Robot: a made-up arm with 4 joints.
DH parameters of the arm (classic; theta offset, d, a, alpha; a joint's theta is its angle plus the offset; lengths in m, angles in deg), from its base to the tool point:
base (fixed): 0 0.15 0 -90
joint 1: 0 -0.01 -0.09 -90
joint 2: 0 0.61 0.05 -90
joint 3: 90 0.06 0.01 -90
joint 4: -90 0.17 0.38 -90
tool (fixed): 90 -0.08 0 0
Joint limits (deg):
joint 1: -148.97..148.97
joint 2: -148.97..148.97
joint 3: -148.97..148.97
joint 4: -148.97..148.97
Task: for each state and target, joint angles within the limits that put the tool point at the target. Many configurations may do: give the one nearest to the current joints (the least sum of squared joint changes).
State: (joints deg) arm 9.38 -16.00 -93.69 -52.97
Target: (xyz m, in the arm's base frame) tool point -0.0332 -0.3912 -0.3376
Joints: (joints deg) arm -16.91 -29.97 -86.87 -42.07
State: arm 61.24 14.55 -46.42 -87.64
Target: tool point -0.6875 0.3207 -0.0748
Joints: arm 60.05 62.21 -48.78 -102.85
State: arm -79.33 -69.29 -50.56 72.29
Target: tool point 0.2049 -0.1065 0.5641
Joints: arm -111.90 -56.68 -55.77 44.97
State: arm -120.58 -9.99 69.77 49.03
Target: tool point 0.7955 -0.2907 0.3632
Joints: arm -134.14 4.54 79.33 62.88
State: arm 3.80 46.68 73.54 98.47
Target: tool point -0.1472 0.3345 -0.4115
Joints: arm -7.76 65.10 56.41 114.63
